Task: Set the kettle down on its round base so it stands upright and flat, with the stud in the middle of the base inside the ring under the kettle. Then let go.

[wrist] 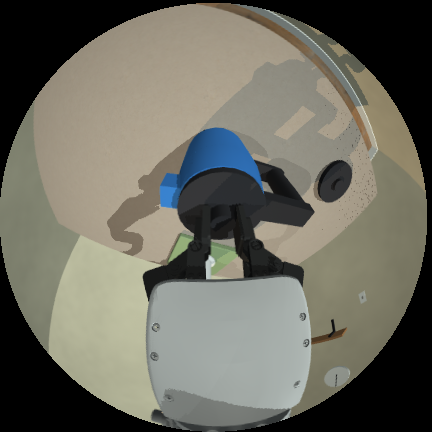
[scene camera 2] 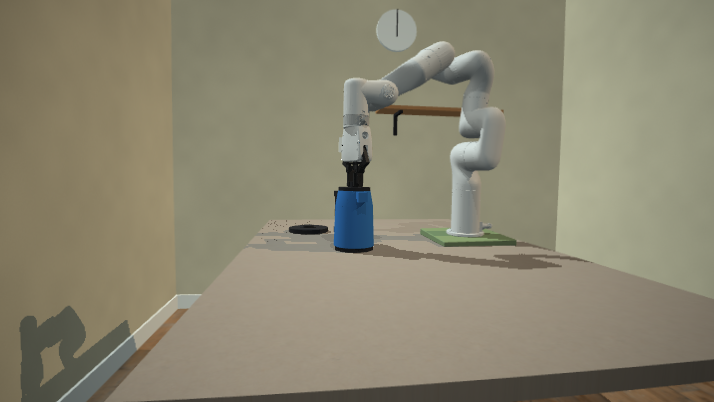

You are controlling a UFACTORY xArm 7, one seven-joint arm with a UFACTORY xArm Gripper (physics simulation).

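The blue kettle (scene camera 2: 354, 220) (wrist: 217, 150) stands upright on the table, with its black lid on top, its spout to the left and its black handle to the right in the wrist view. My gripper (scene camera 2: 355, 184) (wrist: 221, 214) points down and is shut on the knob of the kettle's lid; the fingers partly hide the knob. The round black base (scene camera 2: 308, 229) (wrist: 327, 189) lies flat on the table, apart from the kettle, on its handle side. Its middle stud (wrist: 338, 184) shows in the wrist view. The ring under the kettle is hidden.
The table (scene camera 2: 380, 310) (wrist: 125, 90) carries the kettle and base. The arm's foot stands on a green board (scene camera 2: 480, 241) (wrist: 181, 246) to the right in the scene view. A wooden shelf (scene camera 2: 425, 110) and a clock (scene camera 2: 387, 31) are on the back wall.
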